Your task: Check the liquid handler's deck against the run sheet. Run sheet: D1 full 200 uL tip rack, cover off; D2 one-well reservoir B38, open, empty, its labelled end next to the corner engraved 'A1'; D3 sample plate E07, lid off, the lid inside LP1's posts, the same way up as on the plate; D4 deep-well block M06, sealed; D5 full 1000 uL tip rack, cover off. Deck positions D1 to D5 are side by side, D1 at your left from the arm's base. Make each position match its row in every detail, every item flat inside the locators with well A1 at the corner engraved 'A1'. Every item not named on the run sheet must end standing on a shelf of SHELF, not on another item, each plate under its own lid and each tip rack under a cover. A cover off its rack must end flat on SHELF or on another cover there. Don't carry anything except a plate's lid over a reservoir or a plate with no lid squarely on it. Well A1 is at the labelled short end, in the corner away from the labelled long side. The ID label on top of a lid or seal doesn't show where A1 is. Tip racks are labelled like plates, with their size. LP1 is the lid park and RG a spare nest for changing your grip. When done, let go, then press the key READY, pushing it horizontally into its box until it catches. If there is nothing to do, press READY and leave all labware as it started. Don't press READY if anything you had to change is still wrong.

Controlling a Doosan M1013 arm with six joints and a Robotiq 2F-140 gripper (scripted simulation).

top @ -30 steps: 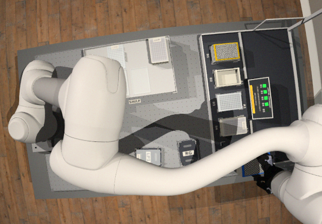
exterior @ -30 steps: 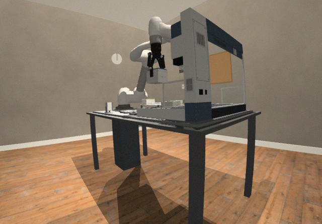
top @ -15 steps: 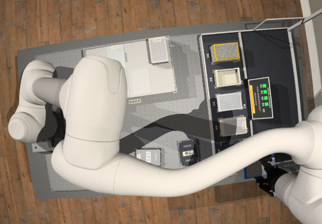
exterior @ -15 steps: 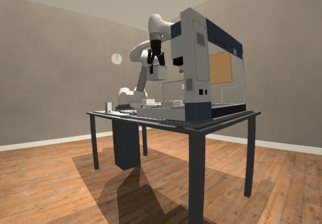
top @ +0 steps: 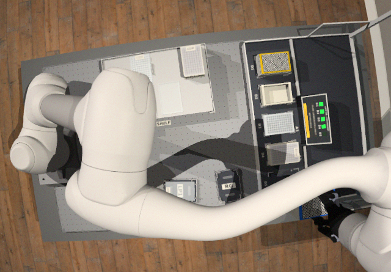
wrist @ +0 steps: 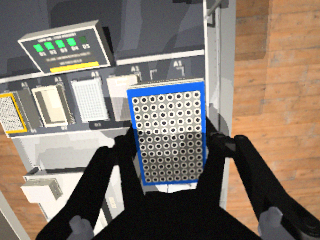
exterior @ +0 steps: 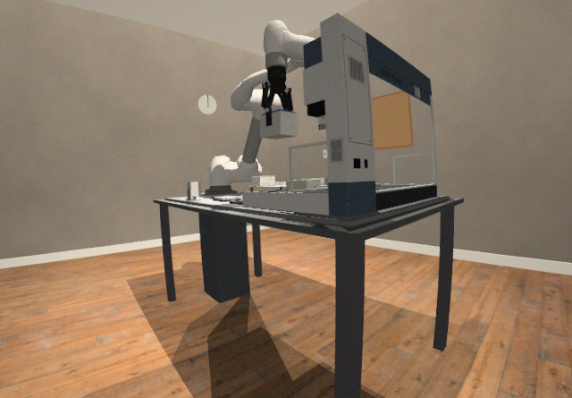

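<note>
Right now my hand is 12 cm to the right of the deep-well block and 26 cm above it. The rest, counted from my hand: white well plate (25 cm to the left, 28 cm below); then blue-framed tip rack (1 cm ahead, 1 cm to the left); then handler housing (37 cm ahead, 5 cm to the right, 6 cm below).
</note>
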